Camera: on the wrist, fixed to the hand. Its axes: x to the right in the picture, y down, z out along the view.
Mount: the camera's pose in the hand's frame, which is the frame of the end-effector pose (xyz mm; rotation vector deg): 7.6 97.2 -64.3 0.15 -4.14 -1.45
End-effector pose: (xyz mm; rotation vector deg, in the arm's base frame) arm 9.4 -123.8 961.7 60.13 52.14 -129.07
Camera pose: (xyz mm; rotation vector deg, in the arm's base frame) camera 99.5 -141.4 889.5 54.79 51.28 -131.64
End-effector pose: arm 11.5 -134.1 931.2 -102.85 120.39 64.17
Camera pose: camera -56.6 -180.1 1014.2 -100.14 116.47 66.30
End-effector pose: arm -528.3 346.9 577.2 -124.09 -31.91 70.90
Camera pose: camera -461.6 261.3 534.0 -121.03 -34.97 74.84
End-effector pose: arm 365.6 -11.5 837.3 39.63 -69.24 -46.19
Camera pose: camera 445.5 37.9 906.7 39.31 -72.66 -49.10
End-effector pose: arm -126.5 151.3 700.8 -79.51 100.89 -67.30
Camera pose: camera -225.6 167.5 641.1 -82.33 97.16 -64.49
